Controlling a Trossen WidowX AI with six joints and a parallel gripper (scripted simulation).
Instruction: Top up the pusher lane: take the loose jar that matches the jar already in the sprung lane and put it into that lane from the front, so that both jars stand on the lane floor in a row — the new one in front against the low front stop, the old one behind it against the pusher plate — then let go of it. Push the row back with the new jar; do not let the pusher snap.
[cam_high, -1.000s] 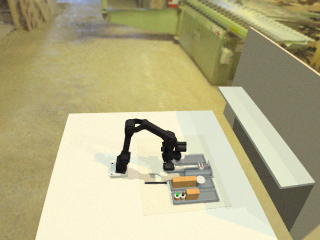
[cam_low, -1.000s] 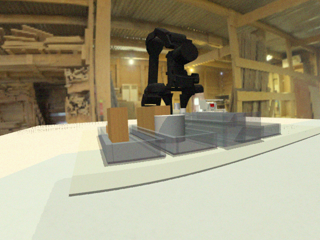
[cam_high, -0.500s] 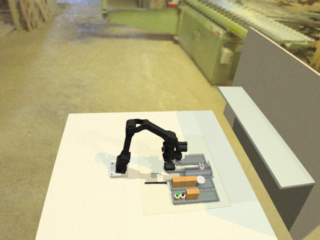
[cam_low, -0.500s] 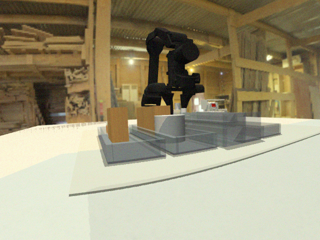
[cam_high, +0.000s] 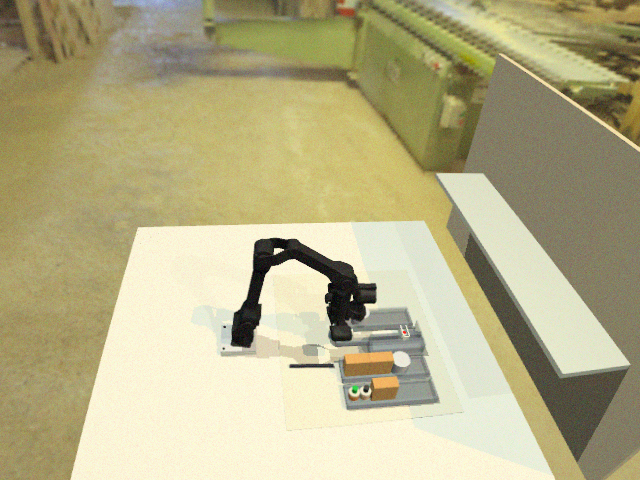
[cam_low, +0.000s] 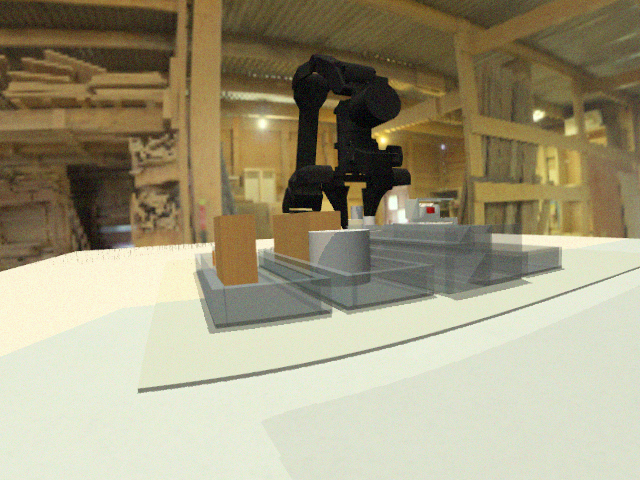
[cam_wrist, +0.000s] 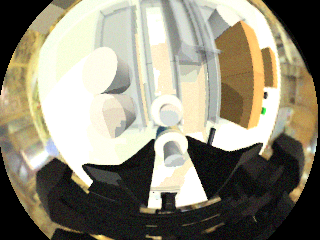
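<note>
Right now the black bar is 110 mm to the right of my gripper tip, 70 mm behind it and 40 mm below it. Also, from my gripper tip: red mark (230 mm ahead, 20 mm above); then green-lidded jar (210 mm to the right, 60 mm ahead, 10 mm below); then sprung lane (180 mm ahead, 30 mm below).
</note>
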